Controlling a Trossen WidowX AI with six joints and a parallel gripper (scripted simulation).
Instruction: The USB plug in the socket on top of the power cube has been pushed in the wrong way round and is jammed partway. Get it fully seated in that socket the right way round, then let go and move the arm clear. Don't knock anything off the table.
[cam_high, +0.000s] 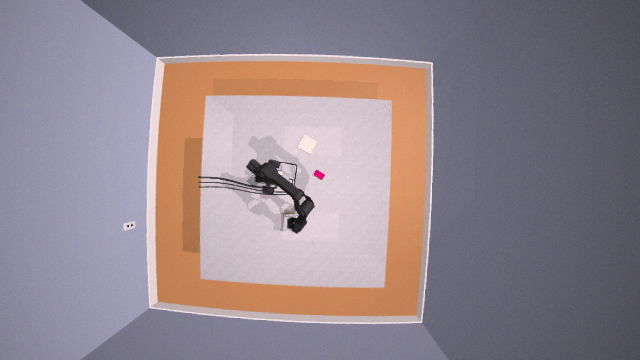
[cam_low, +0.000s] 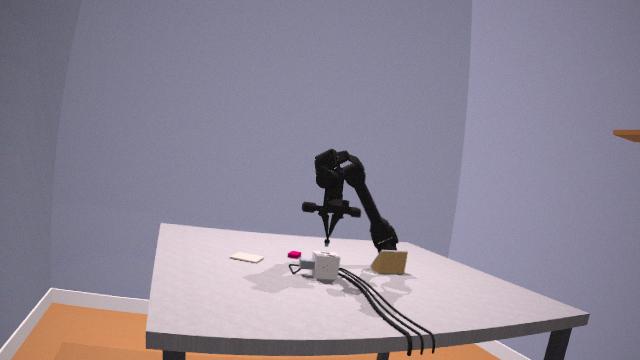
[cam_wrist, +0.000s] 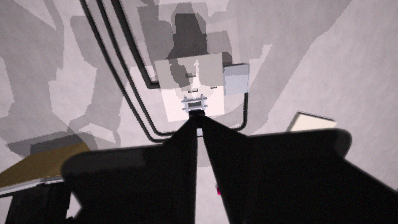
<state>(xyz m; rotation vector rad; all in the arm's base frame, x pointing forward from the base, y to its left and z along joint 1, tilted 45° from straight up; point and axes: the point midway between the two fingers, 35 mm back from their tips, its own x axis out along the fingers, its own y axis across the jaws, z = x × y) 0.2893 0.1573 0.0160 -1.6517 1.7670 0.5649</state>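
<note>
My gripper tip is 20 mm above the black USB plug. Round my gripper tip: cream flat card (230 mm ahead, 170 mm to the right, 130 mm below); then magenta block (30 mm ahead, 260 mm to the right, 130 mm below).
</note>
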